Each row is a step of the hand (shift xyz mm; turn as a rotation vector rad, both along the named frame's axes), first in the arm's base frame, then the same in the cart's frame.
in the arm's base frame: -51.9 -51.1 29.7 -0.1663 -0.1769 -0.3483
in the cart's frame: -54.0 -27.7 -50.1 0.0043 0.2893 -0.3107
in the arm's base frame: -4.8 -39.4 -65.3 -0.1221 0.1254 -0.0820
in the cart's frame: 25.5 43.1 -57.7 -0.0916 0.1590 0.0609
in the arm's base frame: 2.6 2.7 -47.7 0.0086 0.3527 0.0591
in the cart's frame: 21.0 41.3 -11.8 -0.0513 0.0795 0.3450
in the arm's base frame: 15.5 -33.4 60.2 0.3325 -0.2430 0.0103
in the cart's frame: -6.4 -69.8 -8.3 0.3239 -0.2117 -0.1415
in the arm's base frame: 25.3 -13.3 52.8 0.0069 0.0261 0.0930
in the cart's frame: 3.5 -59.1 10.2 -0.0332 -0.0727 0.0546
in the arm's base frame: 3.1 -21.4 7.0 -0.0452 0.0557 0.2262
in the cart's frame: 2.2 -15.2 -16.8 -0.1366 -0.1592 0.1110
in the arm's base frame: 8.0 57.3 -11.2 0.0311 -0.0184 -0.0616
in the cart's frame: 5.9 28.7 51.1 0.0547 0.0359 -0.0287
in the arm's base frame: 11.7 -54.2 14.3 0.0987 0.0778 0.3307
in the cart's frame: 10.5 -36.8 -42.6 -0.0490 -0.2891 0.1980
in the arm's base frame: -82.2 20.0 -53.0 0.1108 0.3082 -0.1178
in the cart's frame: -56.0 80.7 -17.6 0.1166 0.1814 0.2732
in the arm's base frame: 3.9 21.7 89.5 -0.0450 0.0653 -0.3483
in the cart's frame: -34.1 -70.4 48.8 0.0905 0.3405 -0.0591
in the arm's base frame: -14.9 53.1 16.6 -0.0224 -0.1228 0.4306
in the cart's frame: -25.6 10.7 50.5 -0.1788 -0.4108 0.0158
